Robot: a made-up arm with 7 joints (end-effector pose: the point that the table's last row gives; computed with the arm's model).
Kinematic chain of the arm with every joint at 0, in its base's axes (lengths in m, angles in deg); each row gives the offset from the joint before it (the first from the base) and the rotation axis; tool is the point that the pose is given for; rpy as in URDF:
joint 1: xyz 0 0 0.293 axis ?
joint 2: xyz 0 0 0 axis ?
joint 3: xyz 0 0 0.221 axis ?
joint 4: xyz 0.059 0 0 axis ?
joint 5: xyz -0.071 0 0.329 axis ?
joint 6: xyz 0 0 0 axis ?
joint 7: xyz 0.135 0 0 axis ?
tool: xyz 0 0 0 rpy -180 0 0
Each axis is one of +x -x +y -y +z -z.
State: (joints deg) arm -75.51 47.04 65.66 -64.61 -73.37 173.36 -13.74
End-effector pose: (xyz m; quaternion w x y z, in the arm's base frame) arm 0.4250 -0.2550 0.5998 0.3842 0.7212 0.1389 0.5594
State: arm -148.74 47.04 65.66 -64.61 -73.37 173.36 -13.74
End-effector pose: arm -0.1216 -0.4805 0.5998 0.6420 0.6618 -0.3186 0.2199
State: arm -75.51 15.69 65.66 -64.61 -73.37 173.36 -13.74
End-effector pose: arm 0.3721 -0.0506 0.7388 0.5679 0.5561 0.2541 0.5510
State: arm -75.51 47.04 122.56 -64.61 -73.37 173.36 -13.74
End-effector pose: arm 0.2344 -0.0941 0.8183 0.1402 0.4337 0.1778 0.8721
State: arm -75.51 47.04 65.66 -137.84 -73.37 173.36 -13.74
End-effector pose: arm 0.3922 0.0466 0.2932 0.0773 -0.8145 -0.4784 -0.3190
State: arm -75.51 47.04 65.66 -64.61 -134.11 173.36 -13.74
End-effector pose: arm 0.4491 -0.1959 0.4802 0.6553 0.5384 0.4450 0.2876
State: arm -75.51 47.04 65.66 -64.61 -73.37 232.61 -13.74
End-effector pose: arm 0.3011 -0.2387 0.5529 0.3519 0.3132 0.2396 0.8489
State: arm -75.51 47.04 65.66 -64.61 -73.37 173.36 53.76
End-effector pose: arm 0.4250 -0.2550 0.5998 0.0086 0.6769 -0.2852 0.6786
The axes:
joint 1: +z
joint 2: +y
joint 3: +z
joint 4: -y
joint 5: +z
joint 6: -y
joint 7: -z

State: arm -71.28 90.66 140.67 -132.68 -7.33 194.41 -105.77
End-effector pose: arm 0.2904 -0.0833 0.6205 0.0546 -0.2113 -0.3201 -0.9219
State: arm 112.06 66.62 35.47 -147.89 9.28 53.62 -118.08
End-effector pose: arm -0.1433 -0.1145 0.0258 0.0332 0.2813 -0.0320 0.9585
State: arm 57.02 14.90 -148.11 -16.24 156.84 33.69 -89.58
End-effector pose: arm 0.1358 0.1358 0.9234 0.0071 -0.2339 -0.9252 -0.2987
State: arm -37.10 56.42 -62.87 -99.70 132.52 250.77 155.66
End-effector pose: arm 0.0404 -0.3445 0.3426 0.1776 0.6439 -0.2407 -0.7042
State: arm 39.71 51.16 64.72 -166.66 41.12 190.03 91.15
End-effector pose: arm -0.0701 0.2412 0.1099 0.1748 0.8977 -0.2907 -0.2813
